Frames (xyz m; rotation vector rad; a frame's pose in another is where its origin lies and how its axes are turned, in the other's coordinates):
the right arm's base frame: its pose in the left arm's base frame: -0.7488 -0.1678 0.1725 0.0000 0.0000 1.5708
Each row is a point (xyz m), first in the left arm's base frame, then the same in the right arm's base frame.
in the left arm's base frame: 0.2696 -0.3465 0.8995
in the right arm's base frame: -0.1787 -1.0184 0.7270
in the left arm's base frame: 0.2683 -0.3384 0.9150
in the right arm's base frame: -0.1706 -1.0171 0.7425
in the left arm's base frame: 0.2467 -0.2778 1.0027
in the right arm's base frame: -0.1100 -0.9955 0.8302
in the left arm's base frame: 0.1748 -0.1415 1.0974
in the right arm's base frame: 0.0263 -0.9236 0.9249
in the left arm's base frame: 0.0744 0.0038 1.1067
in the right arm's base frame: 0.1716 -0.8232 0.9342
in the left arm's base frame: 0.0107 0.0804 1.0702
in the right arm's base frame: 0.2482 -0.7595 0.8977
